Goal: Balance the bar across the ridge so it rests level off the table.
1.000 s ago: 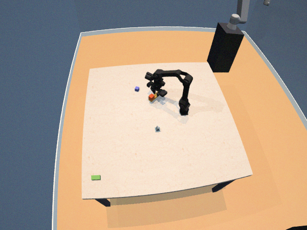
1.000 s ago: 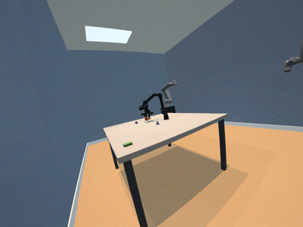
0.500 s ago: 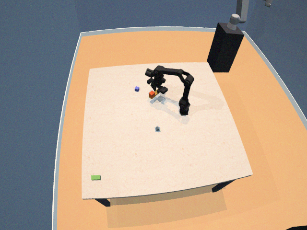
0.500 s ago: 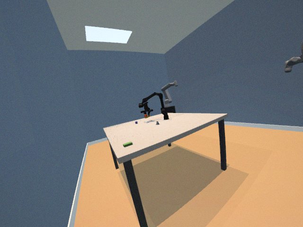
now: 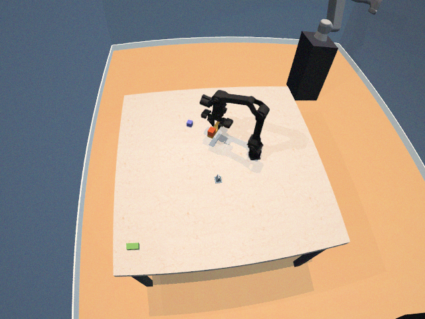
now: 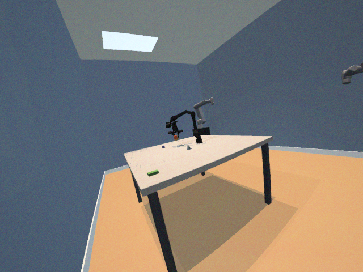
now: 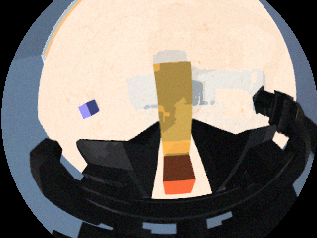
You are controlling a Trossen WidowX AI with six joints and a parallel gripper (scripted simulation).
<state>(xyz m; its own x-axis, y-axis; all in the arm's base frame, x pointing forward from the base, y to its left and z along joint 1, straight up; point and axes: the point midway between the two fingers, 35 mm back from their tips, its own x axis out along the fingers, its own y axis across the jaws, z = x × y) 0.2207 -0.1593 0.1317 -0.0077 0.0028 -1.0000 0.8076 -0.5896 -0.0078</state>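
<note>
The bar lies 20 mm ahead of my gripper tip, 30 mm to the left of it and 10 mm above it. Round my gripper tip: flat green block 520 mm ahead, 660 mm to the left, 90 mm below; purple cube 150 mm ahead, 120 mm to the right, 80 mm below.
</note>
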